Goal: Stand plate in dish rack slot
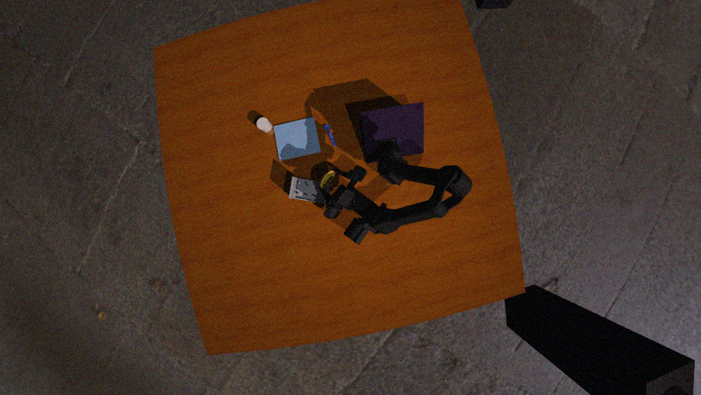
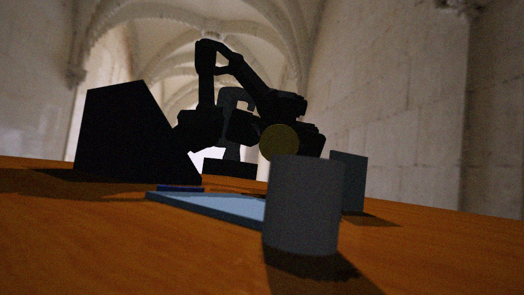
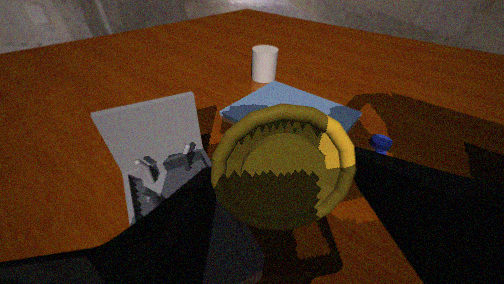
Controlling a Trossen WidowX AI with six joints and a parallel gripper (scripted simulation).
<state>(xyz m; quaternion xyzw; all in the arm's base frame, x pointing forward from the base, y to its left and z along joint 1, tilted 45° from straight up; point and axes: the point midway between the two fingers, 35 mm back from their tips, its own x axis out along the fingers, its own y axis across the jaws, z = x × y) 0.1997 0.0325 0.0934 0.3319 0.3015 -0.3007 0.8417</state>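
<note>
Right now my gripper tip is 6 cm short of the dish rack, 3 cm to the right of it and 6 cm above it. The rest, counted from my gripper tip: light blue mat: 8 cm ahead, 16 cm to the right, 8 cm below; then yellow plate: 1 cm to the left; then blue spoon: 4 cm behind, 16 cm to the right, 8 cm below.
</note>
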